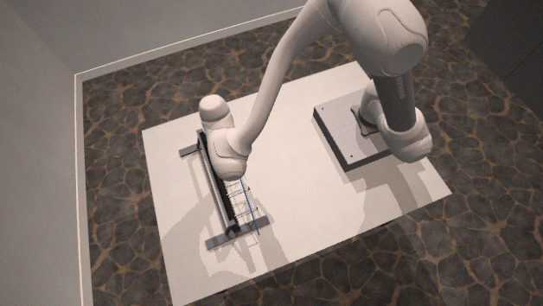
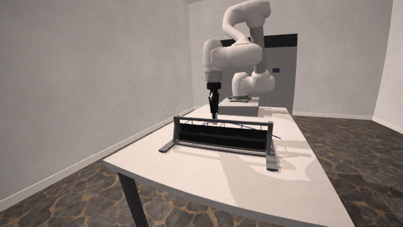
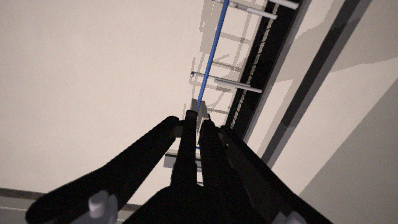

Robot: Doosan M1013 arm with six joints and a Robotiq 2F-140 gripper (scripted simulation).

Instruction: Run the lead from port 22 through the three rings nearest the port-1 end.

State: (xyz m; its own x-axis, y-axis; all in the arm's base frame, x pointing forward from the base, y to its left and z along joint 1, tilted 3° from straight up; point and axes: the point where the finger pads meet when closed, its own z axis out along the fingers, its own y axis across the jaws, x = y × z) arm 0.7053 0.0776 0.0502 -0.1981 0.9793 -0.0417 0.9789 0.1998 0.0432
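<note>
The rack lies 9 cm ahead of my hand, 7 cm to the left of it and 4 cm below it.
</note>
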